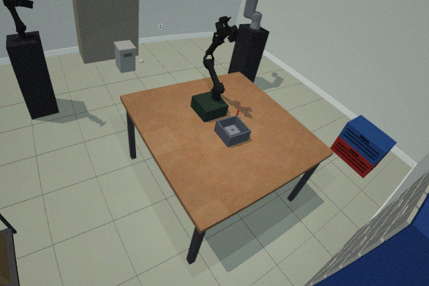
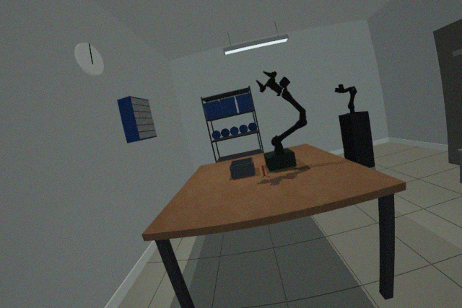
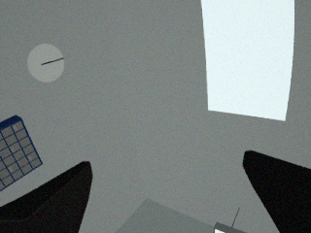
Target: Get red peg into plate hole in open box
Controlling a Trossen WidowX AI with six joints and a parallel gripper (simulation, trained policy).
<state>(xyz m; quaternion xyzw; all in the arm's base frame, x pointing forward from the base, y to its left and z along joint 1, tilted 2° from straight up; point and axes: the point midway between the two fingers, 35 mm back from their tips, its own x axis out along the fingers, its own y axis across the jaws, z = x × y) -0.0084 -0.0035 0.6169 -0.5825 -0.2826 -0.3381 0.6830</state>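
Right now the red peg is 14 cm ahead of my gripper tip, 13 cm to the left of it and 71 cm below it. Round my gripper tip: plate: 29 cm ahead, 4 cm to the right, 71 cm below; then grey box: 29 cm ahead, 4 cm to the right, 72 cm below.
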